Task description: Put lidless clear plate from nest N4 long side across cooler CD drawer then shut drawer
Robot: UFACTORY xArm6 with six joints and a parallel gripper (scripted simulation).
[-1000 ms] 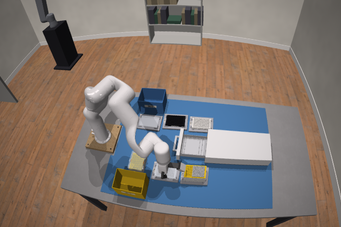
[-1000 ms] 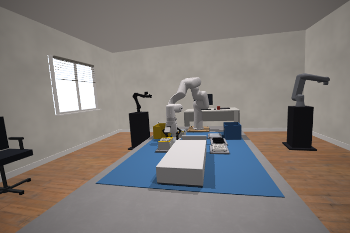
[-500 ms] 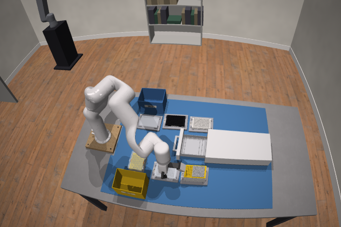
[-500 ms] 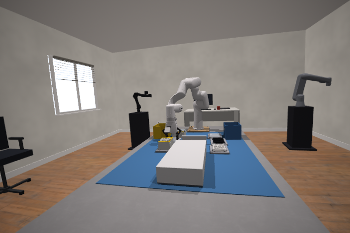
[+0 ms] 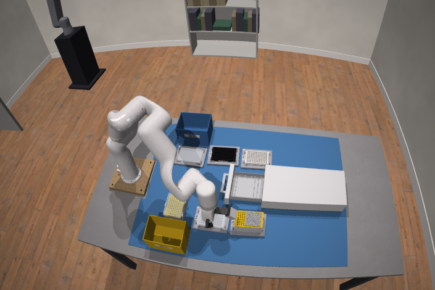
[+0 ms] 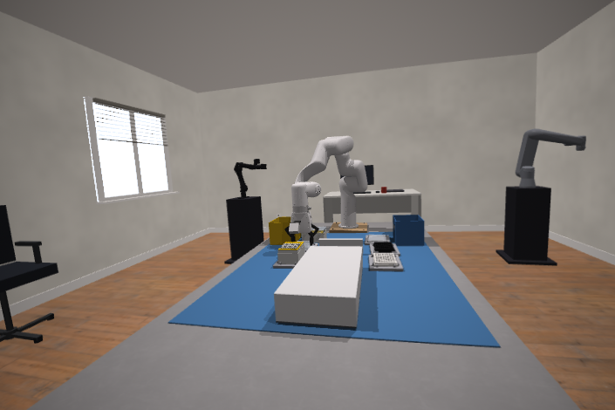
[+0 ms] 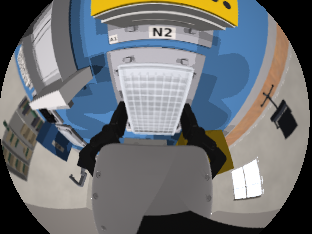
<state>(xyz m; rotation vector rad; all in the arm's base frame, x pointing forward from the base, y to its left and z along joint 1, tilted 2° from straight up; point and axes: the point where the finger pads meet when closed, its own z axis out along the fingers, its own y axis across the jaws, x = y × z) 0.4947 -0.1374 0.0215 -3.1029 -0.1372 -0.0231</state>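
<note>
The drawer is 210 mm to the left of my hand, 150 mm ahead of it and 10 mm below it. Also, from my hand: yellow tip box (170 mm ahead, 20 mm above, 10 mm to the left); yellow bin (170 mm behind, 150 mm to the right); clear plate (10 mm below).
</note>
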